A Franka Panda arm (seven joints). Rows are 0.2 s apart.
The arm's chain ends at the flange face. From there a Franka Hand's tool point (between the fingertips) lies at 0.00 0.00 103.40 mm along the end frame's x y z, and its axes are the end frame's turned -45 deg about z.
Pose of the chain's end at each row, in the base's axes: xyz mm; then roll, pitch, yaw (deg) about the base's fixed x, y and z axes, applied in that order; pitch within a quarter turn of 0, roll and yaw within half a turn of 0:
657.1, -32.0, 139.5, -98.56, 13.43, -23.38
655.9, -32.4, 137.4, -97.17, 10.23, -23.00
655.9, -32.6, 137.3, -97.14, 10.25, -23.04
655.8, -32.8, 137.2, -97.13, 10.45, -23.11
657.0, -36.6, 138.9, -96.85, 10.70, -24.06
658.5, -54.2, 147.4, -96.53, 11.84, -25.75
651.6, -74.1, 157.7, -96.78, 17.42, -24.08
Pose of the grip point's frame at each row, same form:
694.4, 63.3, 124.5, -99.73, -31.06, -16.32
693.9, 62.9, 124.7, -98.56, -34.39, -16.86
693.9, 62.7, 124.7, -98.52, -34.37, -16.93
693.9, 62.5, 124.6, -98.48, -34.18, -17.02
696.8, 58.1, 126.8, -98.12, -33.96, -18.22
701.0, 39.4, 135.9, -97.61, -32.85, -20.26
690.2, 21.1, 146.1, -97.28, -27.28, -18.69

